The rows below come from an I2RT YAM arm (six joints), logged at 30 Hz.
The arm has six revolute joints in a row. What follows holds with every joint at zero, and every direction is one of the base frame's.
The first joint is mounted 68 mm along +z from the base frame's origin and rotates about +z.
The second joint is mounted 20 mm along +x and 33.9 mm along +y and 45.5 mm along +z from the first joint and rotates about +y.
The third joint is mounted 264 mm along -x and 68.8 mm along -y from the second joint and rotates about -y.
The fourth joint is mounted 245 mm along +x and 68.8 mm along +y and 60 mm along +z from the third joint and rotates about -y.
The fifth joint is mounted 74 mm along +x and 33.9 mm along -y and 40.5 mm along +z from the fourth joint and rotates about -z.
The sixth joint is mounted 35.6 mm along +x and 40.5 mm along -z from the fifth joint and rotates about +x.
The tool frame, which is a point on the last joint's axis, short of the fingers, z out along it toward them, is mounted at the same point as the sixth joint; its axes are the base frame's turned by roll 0, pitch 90 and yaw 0 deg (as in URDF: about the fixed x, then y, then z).
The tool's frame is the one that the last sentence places.
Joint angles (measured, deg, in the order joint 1, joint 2, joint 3, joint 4, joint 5, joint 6), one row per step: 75.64, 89.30, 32.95, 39.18, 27.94, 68.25; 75.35, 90.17, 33.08, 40.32, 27.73, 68.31; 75.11, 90.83, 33.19, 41.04, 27.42, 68.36; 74.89, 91.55, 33.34, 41.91, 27.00, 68.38; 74.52, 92.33, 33.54, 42.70, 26.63, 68.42; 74.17, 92.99, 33.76, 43.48, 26.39, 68.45; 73.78, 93.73, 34.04, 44.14, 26.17, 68.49; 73.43, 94.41, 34.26, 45.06, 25.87, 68.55; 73.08, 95.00, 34.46, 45.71, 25.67, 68.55; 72.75, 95.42, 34.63, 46.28, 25.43, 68.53
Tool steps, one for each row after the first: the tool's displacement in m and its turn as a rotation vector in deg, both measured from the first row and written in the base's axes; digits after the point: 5 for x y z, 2 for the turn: 0.00187, 0.00156, -0.00168, 0.44, 0.00, -0.10; 0.00333, 0.00270, -0.00318, 0.66, 0.08, -0.06; 0.00470, 0.00417, -0.00456, 1.00, 0.13, 0.12; 0.00693, 0.00553, -0.00615, 1.25, 0.20, 0.09; 0.00913, 0.00679, -0.00707, 1.62, 0.20, -0.03; 0.01161, 0.00816, -0.00834, 1.85, 0.22, -0.22; 0.01383, 0.00946, -0.00917, 2.36, 0.21, -0.30; 0.01603, 0.01041, -0.01012, 2.62, 0.18, -0.45; 0.01802, 0.01110, -0.01049, 2.93, 0.13, -0.54
